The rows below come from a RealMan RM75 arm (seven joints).
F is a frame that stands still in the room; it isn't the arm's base.
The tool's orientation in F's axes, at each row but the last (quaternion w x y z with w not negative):
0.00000, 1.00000, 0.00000, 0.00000
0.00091, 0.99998, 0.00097, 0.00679
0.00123, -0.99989, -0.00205, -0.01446
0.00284, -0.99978, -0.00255, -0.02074
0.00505, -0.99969, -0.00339, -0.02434
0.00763, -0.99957, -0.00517, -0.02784
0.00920, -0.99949, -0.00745, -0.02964
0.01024, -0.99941, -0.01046, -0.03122
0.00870, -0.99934, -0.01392, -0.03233
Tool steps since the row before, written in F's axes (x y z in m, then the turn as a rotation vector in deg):
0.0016, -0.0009, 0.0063, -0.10, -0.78, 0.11
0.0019, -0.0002, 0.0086, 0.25, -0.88, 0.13
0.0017, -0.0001, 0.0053, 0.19, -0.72, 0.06
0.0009, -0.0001, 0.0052, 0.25, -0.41, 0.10
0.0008, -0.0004, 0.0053, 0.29, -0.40, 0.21
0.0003, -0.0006, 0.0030, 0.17, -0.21, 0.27
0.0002, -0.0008, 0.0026, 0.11, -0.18, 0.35
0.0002, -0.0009, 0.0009, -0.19, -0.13, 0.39
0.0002, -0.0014, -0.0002, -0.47, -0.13, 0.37
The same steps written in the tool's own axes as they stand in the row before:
0.0016, 0.0009, -0.0063, -0.10, 0.78, -0.11
0.0020, 0.0002, -0.0086, 0.25, 0.88, -0.13
0.0019, 0.0001, -0.0052, 0.19, 0.72, -0.06
0.0011, 0.0001, -0.0052, 0.25, 0.41, -0.09
0.0011, 0.0004, -0.0053, 0.30, 0.40, -0.20
0.0005, 0.0006, -0.0030, 0.18, 0.21, -0.26
0.0003, 0.0008, -0.0026, 0.13, 0.18, -0.35
0.0002, 0.0009, -0.0009, -0.17, 0.12, -0.40
0.0001, 0.0014, 0.0002, -0.45, 0.11, -0.40

